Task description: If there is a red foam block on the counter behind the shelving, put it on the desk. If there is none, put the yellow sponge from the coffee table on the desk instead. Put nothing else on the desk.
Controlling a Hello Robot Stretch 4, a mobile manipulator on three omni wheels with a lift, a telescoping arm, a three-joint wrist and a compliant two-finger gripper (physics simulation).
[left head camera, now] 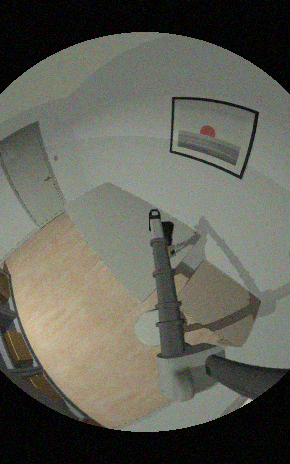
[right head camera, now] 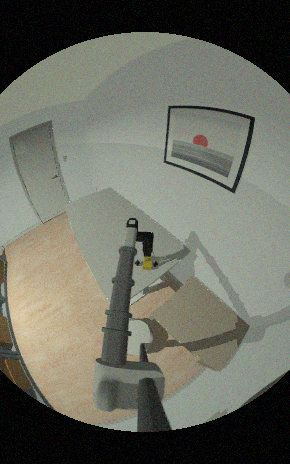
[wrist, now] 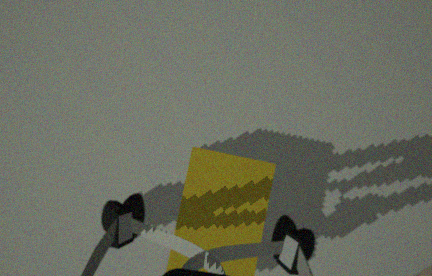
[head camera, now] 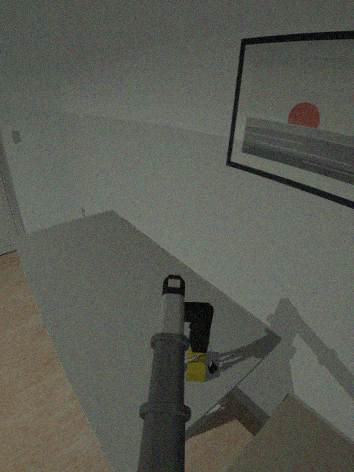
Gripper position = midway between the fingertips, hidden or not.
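Note:
In the head camera you'd see a grey desk [head camera: 97, 281] and a framed picture [head camera: 285, 125]. The left head camera shows the grey desk [left head camera: 114, 222] as well, plus a tan coffee table [left head camera: 211, 298] and the framed picture [left head camera: 219, 133]. On the right head camera there's the desk [right head camera: 98, 220] again, with the tan coffee table [right head camera: 195, 317], the framed picture [right head camera: 211, 142] and a door [right head camera: 36, 163]. And the wrist view has the gripper [wrist: 208, 221] in it, along with the grey desk [wrist: 106, 106].

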